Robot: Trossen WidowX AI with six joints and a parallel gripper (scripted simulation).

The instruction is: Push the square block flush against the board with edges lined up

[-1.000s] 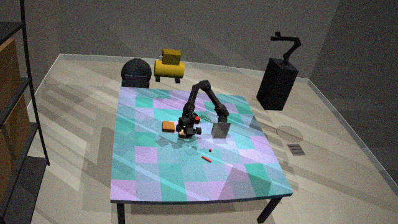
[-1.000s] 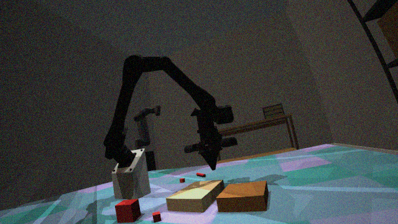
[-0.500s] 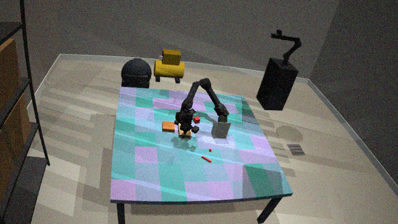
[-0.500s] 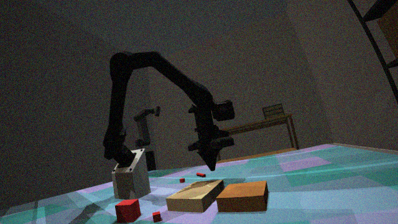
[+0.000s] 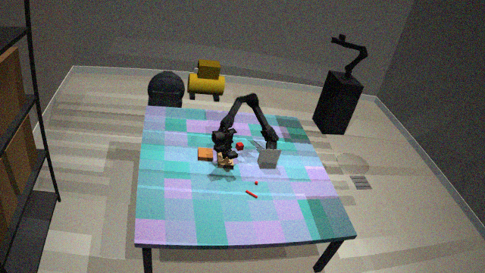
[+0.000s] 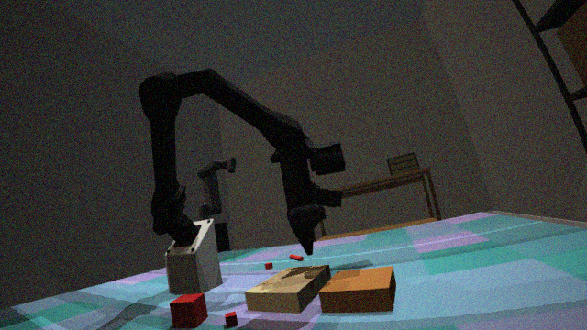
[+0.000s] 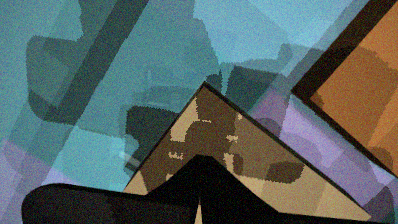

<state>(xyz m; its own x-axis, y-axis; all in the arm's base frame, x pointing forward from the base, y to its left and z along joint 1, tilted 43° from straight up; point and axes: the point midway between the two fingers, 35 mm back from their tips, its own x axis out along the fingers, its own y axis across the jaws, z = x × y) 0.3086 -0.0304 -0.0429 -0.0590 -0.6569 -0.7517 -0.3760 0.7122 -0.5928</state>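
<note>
Now: the board 3 cm behind my gripper tip, 5 cm to the right of it and 4 cm below it. The rest, counted from my gripper tip: square block (10 cm ahead, 9 cm to the right, 4 cm below); then red stick (13 cm behind, 26 cm to the left, 5 cm below).
</note>
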